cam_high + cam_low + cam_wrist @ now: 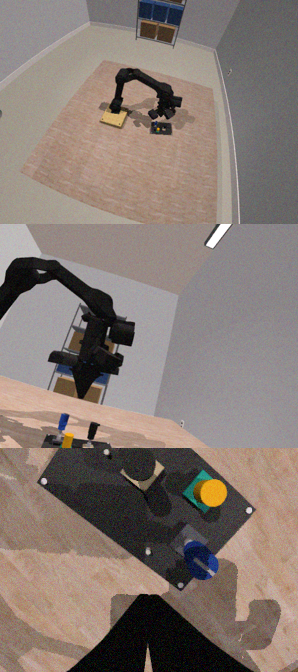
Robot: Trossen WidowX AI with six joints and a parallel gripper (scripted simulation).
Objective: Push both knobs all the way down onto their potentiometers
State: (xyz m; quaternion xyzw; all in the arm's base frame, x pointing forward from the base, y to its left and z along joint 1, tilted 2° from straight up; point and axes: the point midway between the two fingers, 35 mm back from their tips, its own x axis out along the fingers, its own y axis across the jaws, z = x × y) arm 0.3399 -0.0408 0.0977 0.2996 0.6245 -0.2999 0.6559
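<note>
The blue knob lies 2 cm behind my gripper tip, 3 cm to the right of it and 5 cm below it. Also, from my gripper tip: black knob 5 cm ahead, 4 cm to the right, 5 cm below.
</note>
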